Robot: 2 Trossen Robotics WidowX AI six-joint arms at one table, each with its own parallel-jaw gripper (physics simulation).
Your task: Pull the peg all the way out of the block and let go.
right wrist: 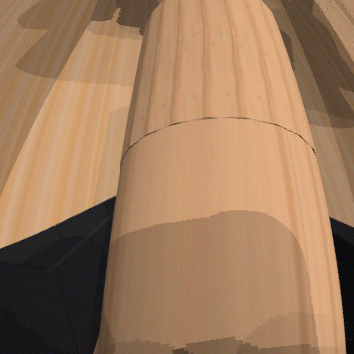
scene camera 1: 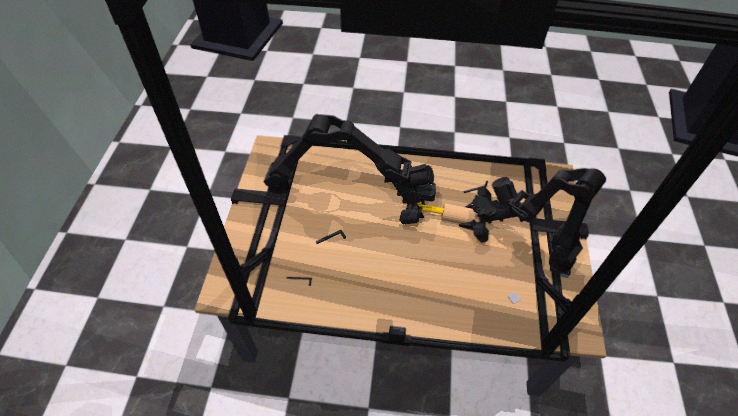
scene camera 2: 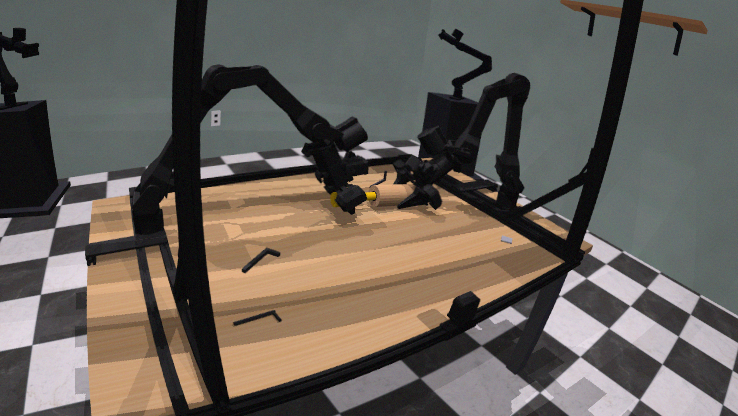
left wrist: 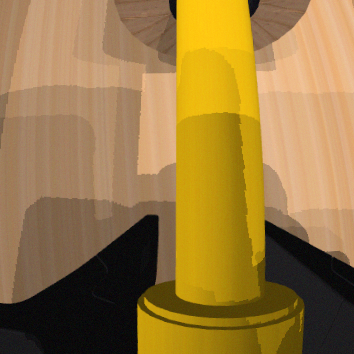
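Pixels of known places: left gripper, fingertip midpoint: (scene camera 1: 423, 213) (scene camera 2: 350, 210) (left wrist: 202, 227); right gripper, fingertip midpoint: (right wrist: 207, 211) (scene camera 1: 459, 218) (scene camera 2: 392, 202); left arm's base at its link origin: (scene camera 1: 278, 188) (scene camera 2: 148, 230); right arm's base at its link origin: (scene camera 1: 560, 264) (scene camera 2: 505, 205).
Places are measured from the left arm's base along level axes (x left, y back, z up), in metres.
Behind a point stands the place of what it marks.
A yellow peg (scene camera 1: 433, 209) {x 0.054, y -0.542, z 0.025 m} (scene camera 2: 371, 196) {x 0.052, y -0.562, z 0.021 m} (left wrist: 217, 175) {x 0.060, y -0.523, z 0.028 m} runs along the line of a round tan wooden block (scene camera 1: 457, 212) {x 0.055, y -0.621, z 0.039 m} (scene camera 2: 390, 195) {x 0.040, y -0.609, z 0.026 m} (left wrist: 285, 20) {x 0.038, y -0.575, z 0.011 m} (right wrist: 220, 175) {x 0.063, y -0.651, z 0.039 m}. Its thin shaft reaches the dark hole in the block's end; its thick head is away from the block. My left gripper (scene camera 1: 419, 207) {x 0.058, y -0.511, z -0.017 m} (scene camera 2: 349, 194) (left wrist: 202, 227) {x 0.058, y -0.511, z -0.017 m} is drawn in around the peg near its head, one finger on each side of the shaft; the head hides part of both. My right gripper (scene camera 1: 472, 214) {x 0.071, y -0.634, z -0.008 m} (scene camera 2: 408, 192) (right wrist: 207, 211) {x 0.071, y -0.634, z -0.008 m} is shut on the block, one finger on each side.
Two black L-shaped keys (scene camera 1: 330, 236) {x -0.128, y -0.239, z -0.013 m} (scene camera 1: 309, 280) {x -0.302, y -0.232, z -0.014 m} (scene camera 2: 260, 259) {x -0.126, y -0.244, z -0.017 m} (scene camera 2: 257, 317) {x -0.303, y -0.202, z -0.015 m} lie on the wooden table (scene camera 1: 387, 268) {x -0.185, y -0.450, z -0.019 m}. A small grey square (scene camera 1: 513, 297) {x -0.172, y -0.848, z -0.016 m} (scene camera 2: 506, 239) {x -0.173, y -0.849, z -0.016 m} lies at the lower right. Another black key (scene camera 1: 476, 188) {x 0.223, y -0.667, z -0.013 m} (scene camera 2: 380, 179) {x 0.231, y -0.676, z -0.012 m} lies behind the block. A black frame surrounds the table.
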